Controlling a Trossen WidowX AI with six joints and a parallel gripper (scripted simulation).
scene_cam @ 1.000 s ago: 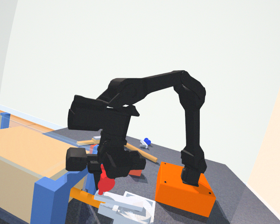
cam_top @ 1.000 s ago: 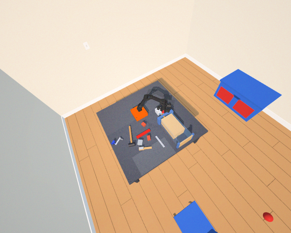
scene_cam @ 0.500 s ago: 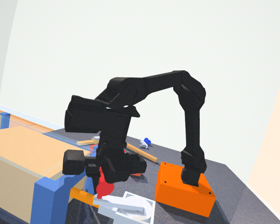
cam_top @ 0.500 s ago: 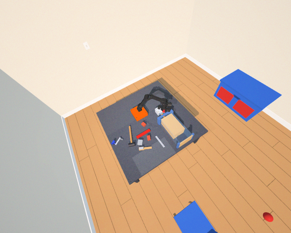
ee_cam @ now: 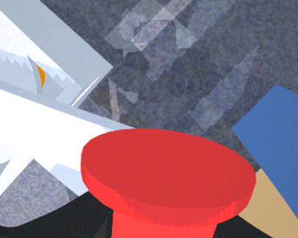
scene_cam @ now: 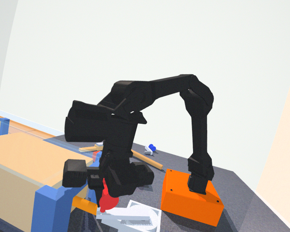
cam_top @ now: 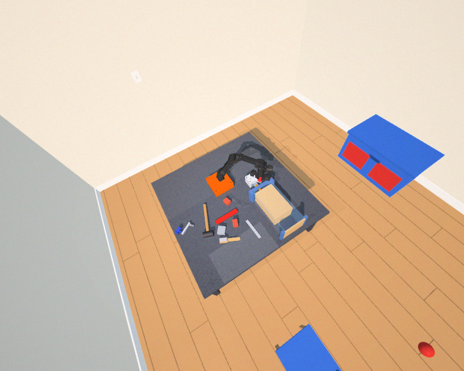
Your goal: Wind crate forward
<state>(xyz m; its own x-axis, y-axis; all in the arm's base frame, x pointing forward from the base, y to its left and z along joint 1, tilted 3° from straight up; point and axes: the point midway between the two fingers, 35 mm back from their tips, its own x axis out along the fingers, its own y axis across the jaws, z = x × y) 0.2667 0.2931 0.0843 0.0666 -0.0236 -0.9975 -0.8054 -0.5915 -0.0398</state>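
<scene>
The winch handle is 3 cm behind my gripper tip, 2 cm to the right of it and 1 cm below it. Round my gripper tip: blue frame: 7 cm ahead, 4 cm to the right, 1 cm below; white winch: 11 cm behind, 8 cm below, 5 cm to the right; red knob: 2 cm above.
</scene>
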